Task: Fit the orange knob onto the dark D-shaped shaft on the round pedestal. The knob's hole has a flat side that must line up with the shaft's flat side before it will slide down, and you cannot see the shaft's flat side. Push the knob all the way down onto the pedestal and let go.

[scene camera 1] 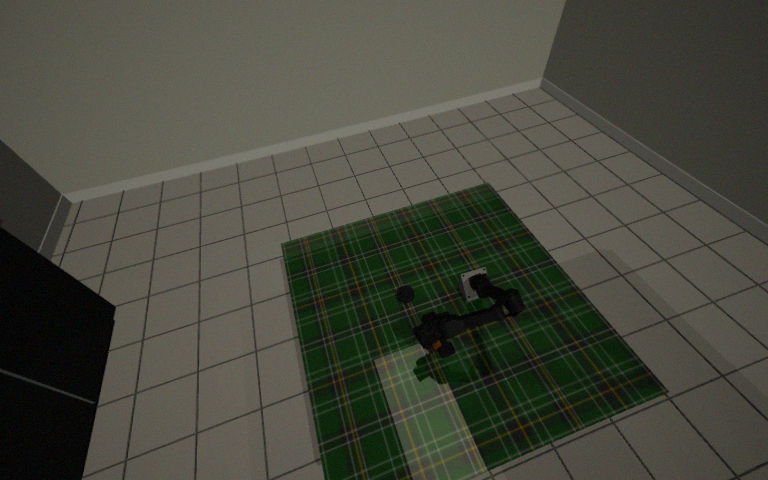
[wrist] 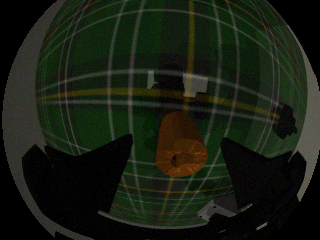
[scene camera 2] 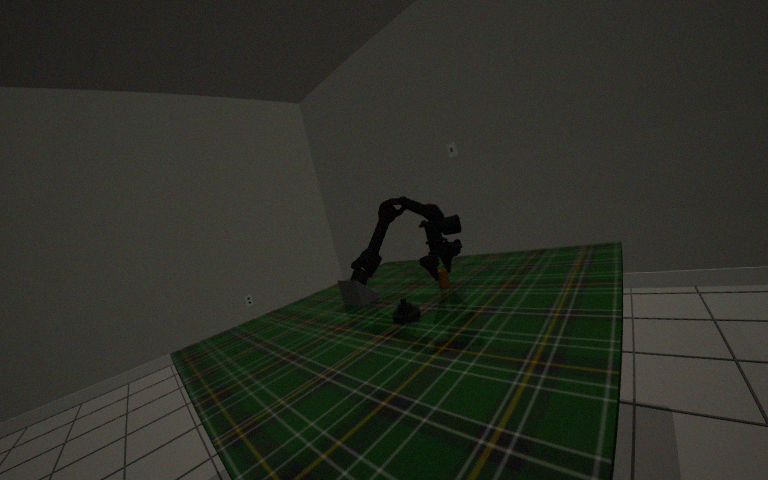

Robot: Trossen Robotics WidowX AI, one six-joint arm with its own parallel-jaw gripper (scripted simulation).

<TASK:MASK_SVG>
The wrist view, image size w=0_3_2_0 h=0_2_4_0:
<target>gripper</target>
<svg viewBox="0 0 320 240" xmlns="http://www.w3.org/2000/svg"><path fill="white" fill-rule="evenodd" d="M55 232L56 240L75 240L71 239L71 237L61 235L60 232ZM21 157L25 184L43 215L69 231L95 240L271 239L300 203L296 195L300 191L307 167L307 160L303 159L299 151L291 160L289 156L292 152L289 151L269 159L223 137L220 141L223 152L221 155L231 177L237 209L252 203L251 207L229 219L201 227L153 229L120 223L97 213L99 209L107 213L111 211L113 197L131 155L132 135L121 136L103 147L96 148L95 151L92 149L92 152L80 156L68 155L48 145L44 147L47 152L45 155L43 149L37 148L35 144Z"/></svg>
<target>orange knob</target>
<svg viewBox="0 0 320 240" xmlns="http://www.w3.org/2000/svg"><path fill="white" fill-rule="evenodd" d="M175 111L168 113L163 121L161 121L156 164L157 168L164 172L165 175L184 177L199 172L208 160L208 149L205 147L205 143L201 139L201 135L197 131L192 117L188 113Z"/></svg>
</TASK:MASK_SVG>
